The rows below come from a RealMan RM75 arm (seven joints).
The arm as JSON. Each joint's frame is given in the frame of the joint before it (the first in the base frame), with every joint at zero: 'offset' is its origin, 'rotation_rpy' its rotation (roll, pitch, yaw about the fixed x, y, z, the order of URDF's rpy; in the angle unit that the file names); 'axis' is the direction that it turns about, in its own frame. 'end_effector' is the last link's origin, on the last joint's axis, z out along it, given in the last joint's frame.
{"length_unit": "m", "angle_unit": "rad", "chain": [
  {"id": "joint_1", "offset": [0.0, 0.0, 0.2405], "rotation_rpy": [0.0, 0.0, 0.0], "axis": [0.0, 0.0, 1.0]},
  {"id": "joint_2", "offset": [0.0, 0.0, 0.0], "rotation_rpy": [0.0, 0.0, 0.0], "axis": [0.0, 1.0, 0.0]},
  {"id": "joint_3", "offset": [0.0, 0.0, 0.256], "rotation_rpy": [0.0, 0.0, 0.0], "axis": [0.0, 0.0, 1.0]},
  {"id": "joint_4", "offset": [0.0, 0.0, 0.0], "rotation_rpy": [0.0, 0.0, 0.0], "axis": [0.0, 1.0, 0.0]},
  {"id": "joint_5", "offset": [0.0, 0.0, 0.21], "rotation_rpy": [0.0, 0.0, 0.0], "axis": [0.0, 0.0, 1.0]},
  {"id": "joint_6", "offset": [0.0, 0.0, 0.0], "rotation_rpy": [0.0, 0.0, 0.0], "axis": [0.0, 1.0, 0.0]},
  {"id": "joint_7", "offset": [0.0, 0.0, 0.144], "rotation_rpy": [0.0, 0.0, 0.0], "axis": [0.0, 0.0, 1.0]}
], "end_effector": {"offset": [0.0, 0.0, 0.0], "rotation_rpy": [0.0, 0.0, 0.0]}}
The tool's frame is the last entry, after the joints.
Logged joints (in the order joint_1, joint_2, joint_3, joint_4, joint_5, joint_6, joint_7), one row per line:
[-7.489, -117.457, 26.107, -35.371, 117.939, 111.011, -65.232]
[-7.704, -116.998, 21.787, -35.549, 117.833, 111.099, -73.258]
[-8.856, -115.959, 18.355, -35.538, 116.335, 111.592, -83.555]
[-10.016, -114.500, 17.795, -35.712, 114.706, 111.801, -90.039]
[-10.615, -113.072, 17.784, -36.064, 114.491, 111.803, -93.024]
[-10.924, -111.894, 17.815, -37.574, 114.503, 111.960, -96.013]
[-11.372, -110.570, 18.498, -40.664, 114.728, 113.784, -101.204]
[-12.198, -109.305, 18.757, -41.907, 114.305, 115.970, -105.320]
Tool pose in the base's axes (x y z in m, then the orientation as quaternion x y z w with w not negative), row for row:
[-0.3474, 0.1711, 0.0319, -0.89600, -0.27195, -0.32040, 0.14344]
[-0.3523, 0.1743, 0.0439, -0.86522, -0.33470, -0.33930, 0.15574]
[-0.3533, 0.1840, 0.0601, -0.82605, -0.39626, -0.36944, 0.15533]
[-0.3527, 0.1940, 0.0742, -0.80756, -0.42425, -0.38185, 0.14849]
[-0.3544, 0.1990, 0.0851, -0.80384, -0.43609, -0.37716, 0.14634]
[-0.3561, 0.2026, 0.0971, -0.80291, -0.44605, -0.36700, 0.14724]
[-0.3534, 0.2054, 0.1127, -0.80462, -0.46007, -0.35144, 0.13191]
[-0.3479, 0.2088, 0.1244, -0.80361, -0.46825, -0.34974, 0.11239]
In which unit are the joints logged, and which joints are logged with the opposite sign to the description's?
The joints are logged in degrees. Opposite sign: joint_4.
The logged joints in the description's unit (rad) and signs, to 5 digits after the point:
[-0.13071, -2.05001, 0.45565, 0.61734, 2.05842, 1.93751, -1.13851]
[-0.13446, -2.04200, 0.38025, 0.62045, 2.05657, 1.93904, -1.27859]
[-0.15457, -2.02387, 0.32036, 0.62026, 2.03043, 1.94765, -1.45831]
[-0.17481, -1.99840, 0.31058, 0.62329, 2.00200, 1.95130, -1.57148]
[-0.18527, -1.97348, 0.31039, 0.62944, 1.99824, 1.95133, -1.62358]
[-0.19066, -1.95292, 0.31093, 0.65579, 1.99845, 1.95407, -1.67574]
[-0.19848, -1.92981, 0.32285, 0.70972, 2.00238, 1.98591, -1.76634]
[-0.21290, -1.90773, 0.32737, 0.73142, 1.99500, 2.02406, -1.83818]

